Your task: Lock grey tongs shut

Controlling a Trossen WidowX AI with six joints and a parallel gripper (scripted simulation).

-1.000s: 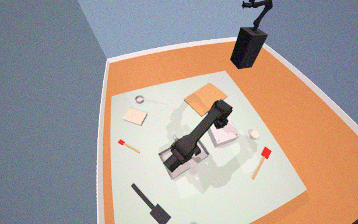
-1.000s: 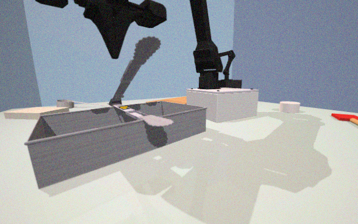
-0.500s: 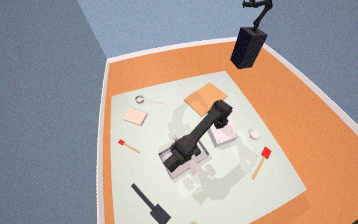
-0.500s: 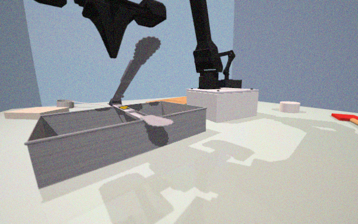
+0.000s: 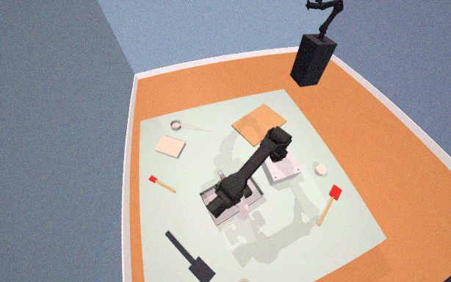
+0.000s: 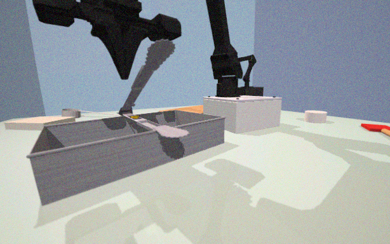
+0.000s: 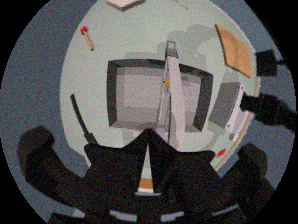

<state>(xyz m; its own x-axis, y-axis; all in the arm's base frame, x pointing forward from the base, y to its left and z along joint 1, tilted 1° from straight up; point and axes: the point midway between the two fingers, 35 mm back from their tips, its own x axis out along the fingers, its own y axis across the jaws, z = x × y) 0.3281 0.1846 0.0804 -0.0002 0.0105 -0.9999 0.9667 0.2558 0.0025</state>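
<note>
My gripper tip is now 11 cm above the grey roasting tin, 5 cm to the left of it and 2 cm past it. The rest, counted from my gripper tip: white puck: 61 cm behind, 12 cm below, 5 cm to the right; black spatula: 26 cm ahead, 20 cm to the left, 13 cm below; pale board: 48 cm to the right, 30 cm ahead, 12 cm below.
</note>
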